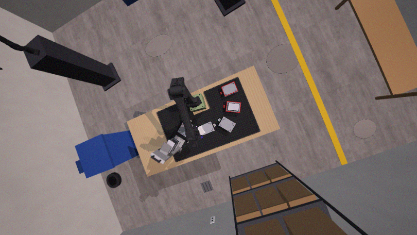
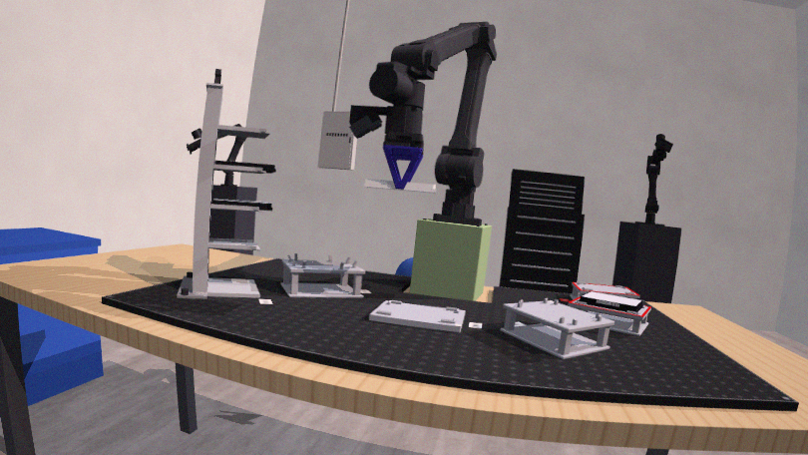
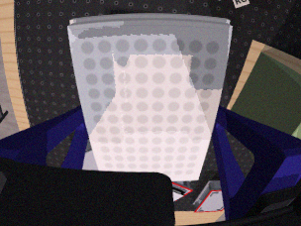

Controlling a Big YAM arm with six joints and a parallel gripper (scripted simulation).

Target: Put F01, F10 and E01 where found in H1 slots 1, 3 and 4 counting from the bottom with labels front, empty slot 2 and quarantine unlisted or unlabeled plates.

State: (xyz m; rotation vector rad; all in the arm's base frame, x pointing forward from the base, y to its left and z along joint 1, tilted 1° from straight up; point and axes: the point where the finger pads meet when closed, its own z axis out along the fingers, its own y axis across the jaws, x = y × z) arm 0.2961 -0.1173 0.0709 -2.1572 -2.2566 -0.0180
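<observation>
Right now the regrip nest RG is 110 mm behind my hand, 170 mm to the right of it and 190 mm below it. From my hand the other things lie so: white well plate (right at my hand); then A1 corner mark (80 mm ahead, 130 mm to the left, 230 mm below); then flat grey nest (20 mm ahead, 60 mm to the left, 240 mm below).
</observation>
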